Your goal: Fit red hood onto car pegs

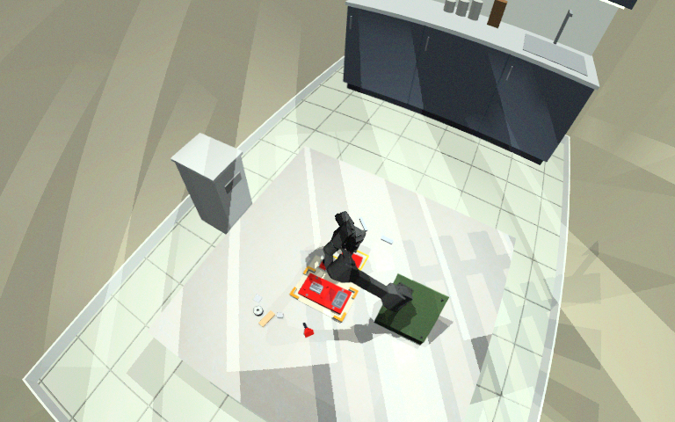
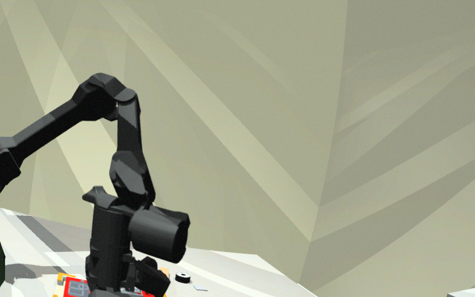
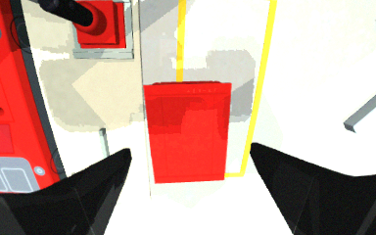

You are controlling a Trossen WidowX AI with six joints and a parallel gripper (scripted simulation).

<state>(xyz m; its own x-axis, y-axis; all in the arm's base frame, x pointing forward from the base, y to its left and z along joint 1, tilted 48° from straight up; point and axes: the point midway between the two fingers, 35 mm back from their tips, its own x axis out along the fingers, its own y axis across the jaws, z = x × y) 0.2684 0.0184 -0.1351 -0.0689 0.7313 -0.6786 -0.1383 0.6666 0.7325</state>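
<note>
Now: the red hood 3 cm below my gripper tip. Round my gripper tip: tan block 42 cm to the left, 14 cm ahead, 4 cm below; then grey engine block 20 cm to the left, 4 cm ahead, 2 cm below.
</note>
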